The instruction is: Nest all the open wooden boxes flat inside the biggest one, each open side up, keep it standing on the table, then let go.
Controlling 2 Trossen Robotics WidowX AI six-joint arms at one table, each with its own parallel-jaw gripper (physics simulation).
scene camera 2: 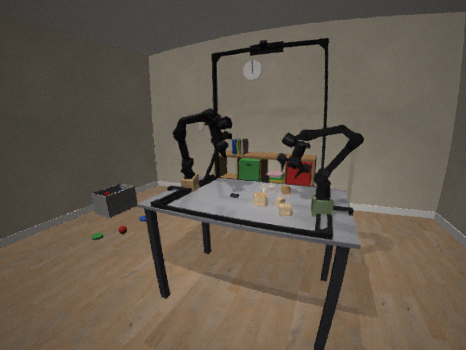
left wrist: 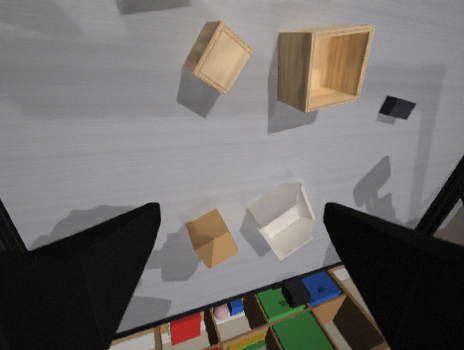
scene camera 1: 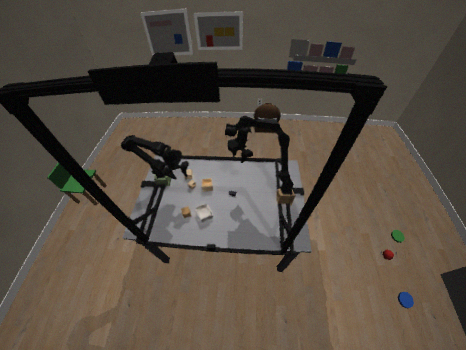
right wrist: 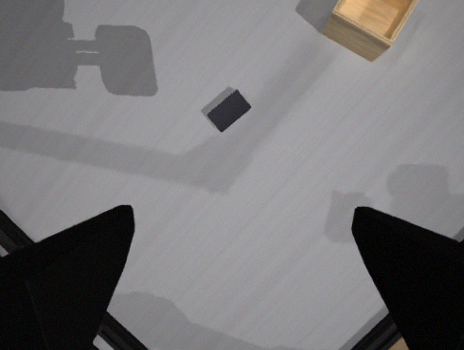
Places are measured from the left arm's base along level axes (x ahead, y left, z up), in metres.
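Where they show: left gripper, fingertip midpoint: (scene camera 2: 288, 175) (left wrist: 242, 211) (scene camera 1: 181, 177); right gripper, fingertip midpoint: (scene camera 2: 223, 155) (scene camera 1: 237, 159) (right wrist: 244, 217); left arm's base at its link origin: (scene camera 2: 322, 198) (scene camera 1: 161, 174); right arm's base at its link origin: (scene camera 2: 189, 176) (scene camera 1: 286, 191).
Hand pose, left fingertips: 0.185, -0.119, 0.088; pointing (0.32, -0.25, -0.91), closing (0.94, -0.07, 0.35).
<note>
Things, the pixels of their centre, and the offset from my left fingertips, as dx, dy, dz.
- biggest open wooden box at the middle of its body: (left wrist: 319, 67) (right wrist: 369, 11) (scene camera 2: 260, 198) (scene camera 1: 207, 184) +0.155, +0.031, -0.144
- smaller pale wooden box at the middle of its body: (left wrist: 215, 58) (scene camera 2: 279, 202) (scene camera 1: 191, 184) +0.039, +0.050, -0.150
- pale wooden piece at the middle of its body: (scene camera 2: 285, 209) (scene camera 1: 188, 174) +0.007, +0.150, -0.150
- orange-brown block at the middle of its body: (left wrist: 212, 238) (scene camera 2: 285, 189) (scene camera 1: 186, 212) +0.010, -0.180, -0.148
- white open tray at the middle of its body: (left wrist: 285, 218) (scene camera 1: 204, 212) (scene camera 2: 267, 188) +0.134, -0.192, -0.148
- small black block at the middle of its body: (right wrist: 229, 111) (left wrist: 397, 108) (scene camera 2: 234, 195) (scene camera 1: 232, 193) +0.333, -0.048, -0.164
The biggest open wooden box (scene camera 1: 207, 185) (scene camera 2: 260, 199) (left wrist: 295, 70) stands open side up on the table; part of it shows in the right wrist view (right wrist: 357, 37). A smaller pale wooden box (scene camera 1: 192, 184) (scene camera 2: 280, 202) (left wrist: 225, 57) lies apart beside it, showing a rimmed face. Another pale wooden piece (scene camera 1: 189, 173) (scene camera 2: 285, 209) sits near it; whether it is open cannot be told. My left gripper (scene camera 1: 180, 175) (scene camera 2: 291, 168) (left wrist: 242, 211) is open and empty above the table. My right gripper (scene camera 1: 240, 154) (scene camera 2: 226, 144) (right wrist: 244, 217) is open and empty, high above the table.
An orange-brown block (scene camera 1: 186, 212) (scene camera 2: 285, 189) (left wrist: 212, 237) lies beside a white open tray (scene camera 1: 204, 212) (scene camera 2: 269, 188) (left wrist: 285, 220). A small black block (scene camera 1: 232, 193) (scene camera 2: 234, 195) (left wrist: 397, 106) (right wrist: 229, 111) lies apart from the biggest box. A black frame surrounds the table.
</note>
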